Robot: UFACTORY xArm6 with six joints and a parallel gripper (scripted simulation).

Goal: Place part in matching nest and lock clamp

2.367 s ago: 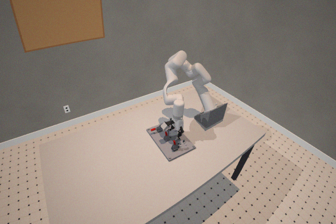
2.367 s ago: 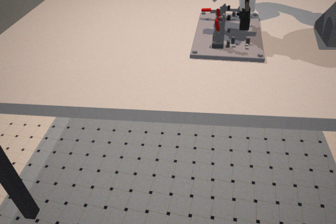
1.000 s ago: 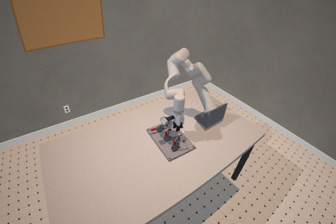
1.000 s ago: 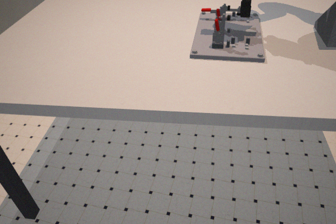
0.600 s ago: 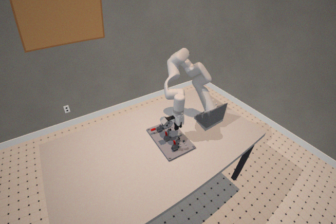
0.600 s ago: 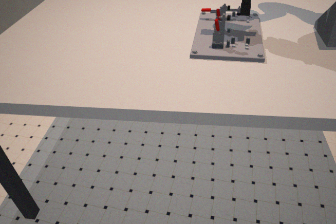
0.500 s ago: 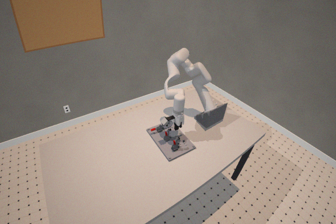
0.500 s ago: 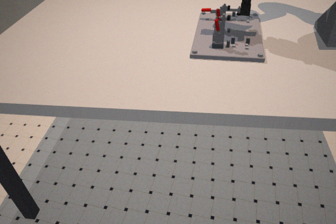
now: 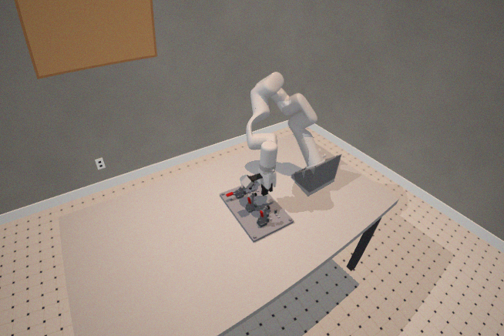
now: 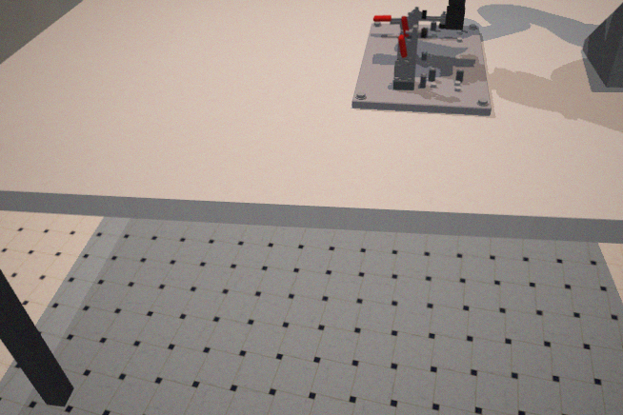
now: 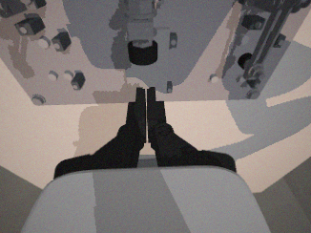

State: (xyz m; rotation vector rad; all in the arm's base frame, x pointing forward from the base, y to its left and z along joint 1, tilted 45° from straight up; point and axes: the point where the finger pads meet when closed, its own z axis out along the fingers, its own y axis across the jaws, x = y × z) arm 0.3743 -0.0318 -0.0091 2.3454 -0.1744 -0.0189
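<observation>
The flat grey part lies 80 mm below my hand. From my hand the other things lie so: grey fixture plate (50 mm ahead, 10 mm to the right, 90 mm below).
</observation>
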